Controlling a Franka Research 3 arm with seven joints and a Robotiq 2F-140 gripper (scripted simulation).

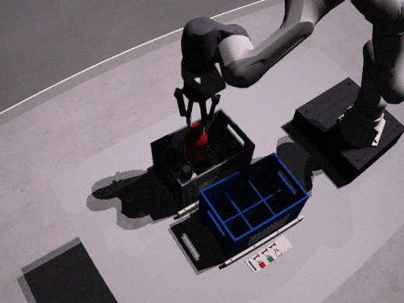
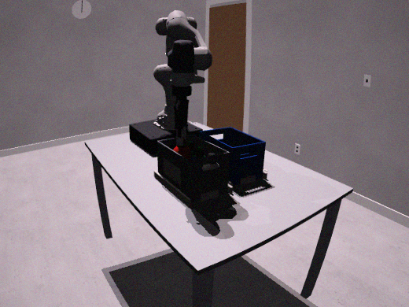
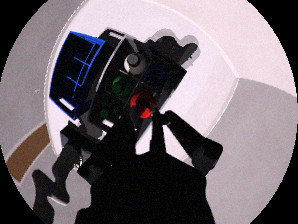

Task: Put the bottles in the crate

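The red-label bottle is 8 cm below my hand. Also, from my hand: black crate: 1 cm ahead, 4 cm to the left, 14 cm below; white-labelled bottle: 11 cm ahead, 6 cm to the left, 14 cm below; blue-label bottle: 9 cm ahead, 1 cm to the right, 14 cm below.
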